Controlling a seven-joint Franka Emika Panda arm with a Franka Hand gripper.
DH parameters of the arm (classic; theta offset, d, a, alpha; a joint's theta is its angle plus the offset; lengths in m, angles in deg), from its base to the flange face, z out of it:
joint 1: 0 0.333 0 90
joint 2: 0 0 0 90
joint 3: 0 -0.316 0.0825 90
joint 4: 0 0 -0.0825 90
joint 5: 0 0.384 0 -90
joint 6: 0 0 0.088 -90
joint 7: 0 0.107 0 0
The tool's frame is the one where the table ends.
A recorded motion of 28 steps. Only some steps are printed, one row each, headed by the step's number.
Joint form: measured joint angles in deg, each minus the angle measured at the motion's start. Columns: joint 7, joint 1, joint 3, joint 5, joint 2, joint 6, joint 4.
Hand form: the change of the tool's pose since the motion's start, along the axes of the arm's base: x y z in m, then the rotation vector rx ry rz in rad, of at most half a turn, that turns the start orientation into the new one. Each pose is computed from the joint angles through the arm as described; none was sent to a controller.
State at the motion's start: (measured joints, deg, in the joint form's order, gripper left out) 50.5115 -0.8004 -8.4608 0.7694 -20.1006 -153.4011 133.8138
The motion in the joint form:
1: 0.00 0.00 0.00 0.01 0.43 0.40 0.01
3: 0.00 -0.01 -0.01 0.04 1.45 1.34 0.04
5: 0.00 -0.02 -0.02 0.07 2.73 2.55 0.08
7: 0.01 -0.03 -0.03 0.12 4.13 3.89 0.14
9: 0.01 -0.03 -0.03 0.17 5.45 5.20 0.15
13: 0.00 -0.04 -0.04 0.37 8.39 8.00 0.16
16: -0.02 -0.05 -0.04 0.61 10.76 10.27 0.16
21: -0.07 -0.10 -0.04 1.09 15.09 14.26 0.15
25: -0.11 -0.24 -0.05 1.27 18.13 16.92 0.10
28: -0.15 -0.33 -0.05 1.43 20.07 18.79 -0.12
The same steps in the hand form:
1: 0.0003 -0.0001 0.0032 -0.0008 -0.0004 0.0002
3: 0.0008 -0.0003 0.0107 -0.0027 -0.0013 0.0007
5: 0.0011 -0.0005 0.0200 -0.0052 -0.0020 0.0014
7: 0.0012 -0.0008 0.0301 -0.0079 -0.0021 0.0016
9: 0.0012 -0.0010 0.0398 -0.0104 -0.0022 0.0020
13: 0.0008 -0.0016 0.0618 -0.0149 -0.0045 0.0013
16: -0.0003 -0.0021 0.0794 -0.0176 -0.0061 -0.0003
21: -0.0038 -0.0032 0.1118 -0.0211 -0.0118 -0.0044
25: -0.0071 -0.0047 0.1349 -0.0247 -0.0193 -0.0068
28: -0.0091 -0.0056 0.1506 -0.0263 -0.0243 -0.0088

